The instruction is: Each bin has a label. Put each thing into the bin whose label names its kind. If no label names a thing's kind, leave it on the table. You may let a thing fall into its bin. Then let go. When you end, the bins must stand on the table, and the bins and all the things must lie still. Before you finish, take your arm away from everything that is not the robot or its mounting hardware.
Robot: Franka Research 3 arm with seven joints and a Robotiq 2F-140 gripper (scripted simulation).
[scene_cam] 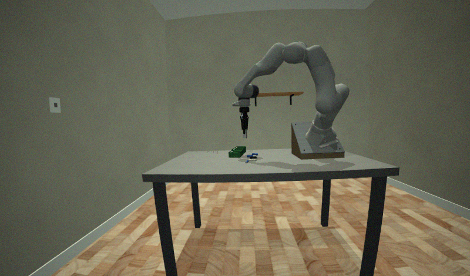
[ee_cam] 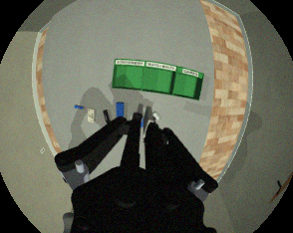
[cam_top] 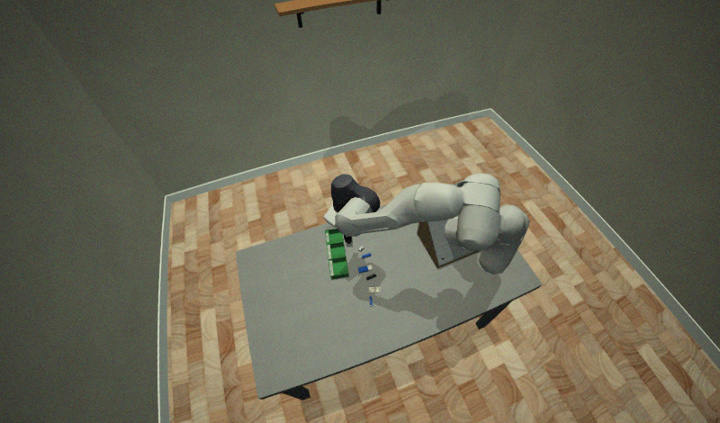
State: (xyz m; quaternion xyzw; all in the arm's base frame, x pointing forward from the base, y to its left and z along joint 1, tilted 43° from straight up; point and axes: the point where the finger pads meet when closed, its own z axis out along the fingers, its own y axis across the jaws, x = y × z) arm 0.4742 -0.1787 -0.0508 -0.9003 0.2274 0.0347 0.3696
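My gripper is now 5 cm short of the green bin, 5 cm to the left of it and 14 cm above it. From my hand the other things lie so: blue-and-white piece 4 cm behind, 8 cm to the left, 16 cm below; black piece 4 cm behind, 13 cm to the left, 16 cm below; pale grey piece 7 cm behind, 3 cm to the right, 16 cm below.
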